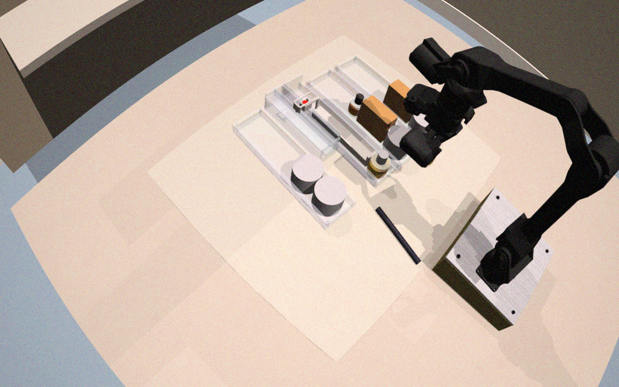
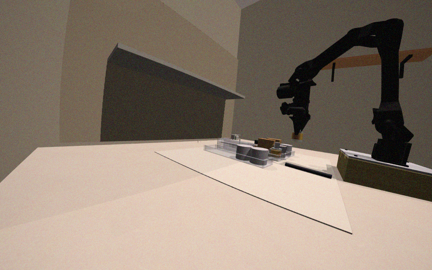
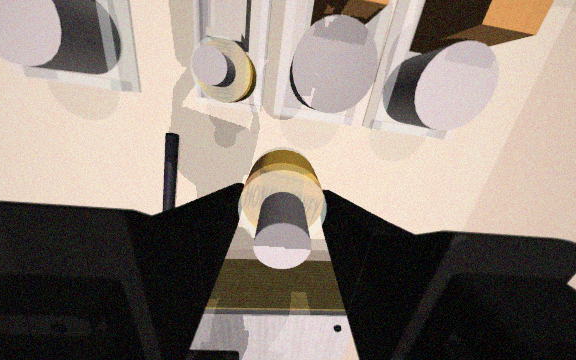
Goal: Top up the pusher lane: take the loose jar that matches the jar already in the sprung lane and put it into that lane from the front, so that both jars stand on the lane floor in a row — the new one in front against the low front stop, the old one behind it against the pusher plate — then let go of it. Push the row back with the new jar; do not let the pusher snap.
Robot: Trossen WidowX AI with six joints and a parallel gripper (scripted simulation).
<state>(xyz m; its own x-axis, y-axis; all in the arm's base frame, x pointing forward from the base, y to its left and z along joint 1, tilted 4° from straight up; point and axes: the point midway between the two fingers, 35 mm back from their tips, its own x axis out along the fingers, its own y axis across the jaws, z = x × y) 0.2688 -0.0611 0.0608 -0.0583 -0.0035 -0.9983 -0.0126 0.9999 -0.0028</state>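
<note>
The black rod lies 120 mm to the left of my gripper tip, 110 mm below it and 70 mm behind it.
</note>
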